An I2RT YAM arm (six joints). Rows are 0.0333 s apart.
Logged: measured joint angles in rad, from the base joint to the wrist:
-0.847, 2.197, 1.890, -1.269, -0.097, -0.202
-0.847, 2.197, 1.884, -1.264, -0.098, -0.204
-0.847, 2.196, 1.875, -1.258, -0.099, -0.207
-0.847, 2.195, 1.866, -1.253, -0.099, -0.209
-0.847, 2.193, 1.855, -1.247, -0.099, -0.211
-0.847, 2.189, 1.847, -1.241, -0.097, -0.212
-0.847, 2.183, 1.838, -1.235, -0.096, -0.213
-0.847, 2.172, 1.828, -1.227, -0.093, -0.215
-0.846, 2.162, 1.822, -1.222, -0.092, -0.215
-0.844, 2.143, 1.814, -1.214, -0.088, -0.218
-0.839, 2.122, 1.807, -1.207, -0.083, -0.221
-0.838, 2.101, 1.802, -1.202, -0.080, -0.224
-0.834, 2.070, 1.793, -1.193, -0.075, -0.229
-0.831, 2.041, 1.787, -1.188, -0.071, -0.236
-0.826, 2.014, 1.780, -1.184, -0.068, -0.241
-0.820, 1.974, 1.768, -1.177, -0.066, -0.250
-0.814, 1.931, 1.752, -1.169, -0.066, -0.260
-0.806, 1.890, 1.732, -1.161, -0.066, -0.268
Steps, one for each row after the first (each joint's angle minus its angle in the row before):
0.000, 0.000, -0.006, 0.005, -0.001, -0.002
0.000, -0.001, -0.009, 0.006, -0.001, -0.003
0.000, -0.001, -0.009, 0.005, 0.000, -0.002
0.000, -0.002, -0.011, 0.006, 0.000, -0.002
0.000, -0.004, -0.008, 0.006, 0.002, -0.001
0.000, -0.006, -0.009, 0.006, 0.001, -0.001
0.000, -0.011, -0.010, 0.008, 0.003, -0.002
0.001, -0.010, -0.006, 0.005, 0.001, 0.000
0.002, -0.019, -0.008, 0.008, 0.004, -0.003
0.005, -0.021, -0.007, 0.007, 0.005, -0.003
0.001, -0.021, -0.005, 0.005, 0.003, -0.003
0.004, -0.031, -0.009, 0.009, 0.005, -0.005
0.003, -0.029, -0.006, 0.005, 0.004, -0.007
0.005, -0.027, -0.007, 0.004, 0.003, -0.005
0.006, -0.040, -0.012, 0.007, 0.002, -0.009
0.006, -0.043, -0.016, 0.008, 0.000, -0.010
0.008, -0.041, -0.020, 0.008, 0.000, -0.008

